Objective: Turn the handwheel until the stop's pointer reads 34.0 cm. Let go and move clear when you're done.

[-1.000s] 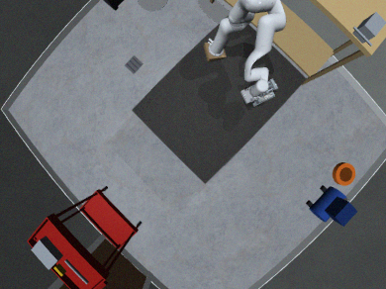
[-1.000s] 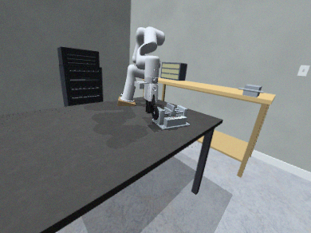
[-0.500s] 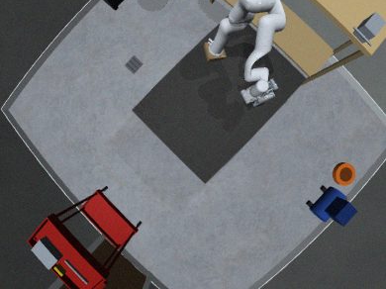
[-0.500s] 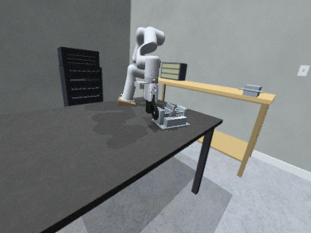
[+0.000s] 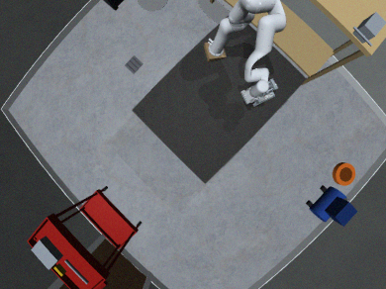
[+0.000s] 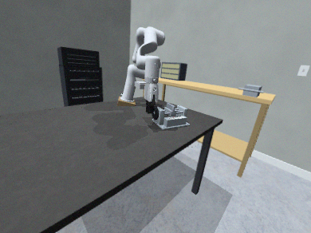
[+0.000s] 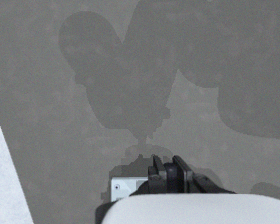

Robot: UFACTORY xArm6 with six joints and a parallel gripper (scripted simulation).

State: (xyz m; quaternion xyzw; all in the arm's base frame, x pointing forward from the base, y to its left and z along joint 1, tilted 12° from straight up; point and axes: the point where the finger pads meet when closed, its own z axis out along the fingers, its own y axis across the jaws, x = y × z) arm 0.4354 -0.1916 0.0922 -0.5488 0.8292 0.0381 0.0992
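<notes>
Right now my hand is 130 mm to the right of the sliding stop, 60 mm short of it and 10 mm above it. The rest, counted from my hand: upright knob 10 mm to the left; handwheel 20 mm to the left, 10 mm below, 10 mm ahead.
</notes>
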